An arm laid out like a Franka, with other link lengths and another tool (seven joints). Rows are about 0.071 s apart.
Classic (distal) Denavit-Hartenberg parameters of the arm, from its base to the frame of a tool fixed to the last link. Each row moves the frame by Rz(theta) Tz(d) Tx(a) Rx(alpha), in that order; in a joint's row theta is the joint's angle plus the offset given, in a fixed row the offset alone. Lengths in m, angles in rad.
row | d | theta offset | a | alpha
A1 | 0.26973 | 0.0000 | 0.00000 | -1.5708
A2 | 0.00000 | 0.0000 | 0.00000 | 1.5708
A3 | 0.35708 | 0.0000 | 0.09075 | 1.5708
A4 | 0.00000 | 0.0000 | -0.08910 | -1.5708
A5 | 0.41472 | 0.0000 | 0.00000 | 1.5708
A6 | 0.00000 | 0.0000 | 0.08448 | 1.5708
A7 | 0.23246 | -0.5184 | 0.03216 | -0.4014
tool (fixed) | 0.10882 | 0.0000 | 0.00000 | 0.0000
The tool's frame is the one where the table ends.
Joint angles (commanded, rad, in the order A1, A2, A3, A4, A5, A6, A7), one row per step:
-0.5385, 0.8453, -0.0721, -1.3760, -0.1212, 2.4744, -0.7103
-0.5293, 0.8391, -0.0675, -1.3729, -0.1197, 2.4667, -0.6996
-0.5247, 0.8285, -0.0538, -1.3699, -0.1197, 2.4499, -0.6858
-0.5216, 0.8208, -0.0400, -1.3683, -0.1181, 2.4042, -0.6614
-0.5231, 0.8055, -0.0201, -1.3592, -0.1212, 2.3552, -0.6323
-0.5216, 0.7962, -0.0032, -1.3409, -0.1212, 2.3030, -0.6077
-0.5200, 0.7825, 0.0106, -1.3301, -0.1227, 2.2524, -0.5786
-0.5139, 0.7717, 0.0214, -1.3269, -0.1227, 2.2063, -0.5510
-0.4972, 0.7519, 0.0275, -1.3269, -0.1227, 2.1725, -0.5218
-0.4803, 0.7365, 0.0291, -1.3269, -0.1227, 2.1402, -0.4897
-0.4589, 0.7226, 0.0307, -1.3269, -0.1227, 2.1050, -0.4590
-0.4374, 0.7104, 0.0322, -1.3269, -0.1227, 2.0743, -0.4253
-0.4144, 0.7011, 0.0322, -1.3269, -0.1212, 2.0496, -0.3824
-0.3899, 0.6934, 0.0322, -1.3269, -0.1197, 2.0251, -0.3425
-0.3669, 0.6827, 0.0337, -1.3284, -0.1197, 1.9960, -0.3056
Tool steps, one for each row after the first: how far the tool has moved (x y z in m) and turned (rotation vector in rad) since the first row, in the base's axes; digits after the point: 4 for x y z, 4 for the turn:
0.0076, 0.0091, 0.0059, 0.0043, -0.0063, 0.0001
0.0153, 0.0213, 0.0136, 0.0161, -0.0118, -0.0016
0.0128, 0.0361, 0.0121, 0.0458, 0.0091, -0.0199
0.0140, 0.0487, 0.0216, 0.0695, 0.0196, -0.0400
0.0163, 0.0613, 0.0309, 0.0919, 0.0317, -0.0566
0.0151, 0.0725, 0.0404, 0.1117, 0.0465, -0.0787
0.0120, 0.0869, 0.0440, 0.1326, 0.0680, -0.0972
0.0154, 0.1044, 0.0560, 0.1421, 0.0755, -0.1083
0.0160, 0.1190, 0.0645, 0.1500, 0.0865, -0.1254
0.0166, 0.1377, 0.0712, 0.1583, 0.1025, -0.1373
0.0176, 0.1559, 0.0773, 0.1650, 0.1156, -0.1517
0.0193, 0.1737, 0.0818, 0.1711, 0.1244, -0.1747
0.0207, 0.1930, 0.0851, 0.1766, 0.1354, -0.1934
0.0199, 0.2122, 0.0896, 0.1810, 0.1503, -0.2096

